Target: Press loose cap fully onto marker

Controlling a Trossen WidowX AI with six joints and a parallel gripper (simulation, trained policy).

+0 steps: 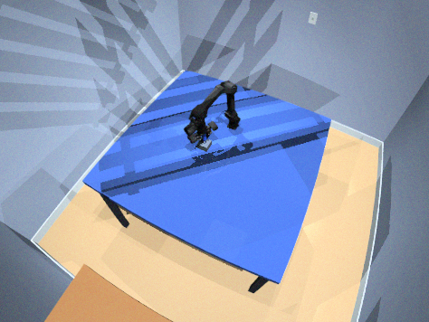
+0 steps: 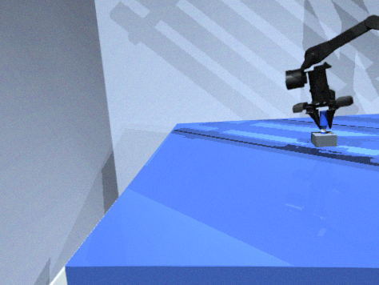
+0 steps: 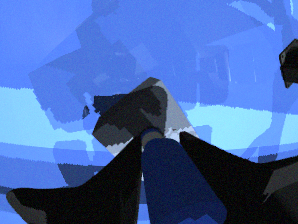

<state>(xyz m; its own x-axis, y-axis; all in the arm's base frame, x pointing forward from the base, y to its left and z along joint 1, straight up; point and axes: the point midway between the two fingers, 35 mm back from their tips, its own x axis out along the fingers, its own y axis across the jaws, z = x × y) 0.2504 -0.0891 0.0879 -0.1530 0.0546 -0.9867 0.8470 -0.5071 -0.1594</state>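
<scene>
My gripper tip is 30 mm above the dark holder block and 10 mm short of it. The rest, counted from my gripper tip: blue cap (40 mm above, 10 mm ahead).
</scene>
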